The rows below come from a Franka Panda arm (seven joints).
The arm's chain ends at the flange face. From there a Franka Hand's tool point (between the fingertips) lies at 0.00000 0.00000 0.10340 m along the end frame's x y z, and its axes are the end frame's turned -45 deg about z.
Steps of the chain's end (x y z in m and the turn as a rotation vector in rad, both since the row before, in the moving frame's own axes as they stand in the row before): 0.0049, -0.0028, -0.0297, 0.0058, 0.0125, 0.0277; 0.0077, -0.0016, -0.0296, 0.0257, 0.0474, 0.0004; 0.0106, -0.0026, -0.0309, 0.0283, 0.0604, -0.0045; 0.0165, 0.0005, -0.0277, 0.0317, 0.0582, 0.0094; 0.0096, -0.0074, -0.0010, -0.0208, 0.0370, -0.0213; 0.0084, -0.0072, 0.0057, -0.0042, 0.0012, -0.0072; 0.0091, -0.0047, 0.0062, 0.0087, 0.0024, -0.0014; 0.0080, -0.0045, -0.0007, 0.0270, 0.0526, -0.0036
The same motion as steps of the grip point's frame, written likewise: 0.0068, 0.0020, -0.0297, -0.0047, 0.0129, 0.0277; 0.0119, 0.0059, -0.0298, -0.0153, 0.0517, 0.0004; 0.0158, 0.0080, -0.0311, -0.0227, 0.0627, -0.0045; 0.0179, 0.0140, -0.0279, -0.0187, 0.0636, 0.0094; 0.0132, 0.0058, -0.0011, -0.0409, 0.0115, -0.0213; 0.0108, 0.0012, 0.0057, -0.0038, -0.0021, -0.0072; 0.0106, 0.0027, 0.0062, 0.0045, 0.0078, -0.0014; 0.0147, 0.0043, -0.0009, -0.0181, 0.0563, -0.0036
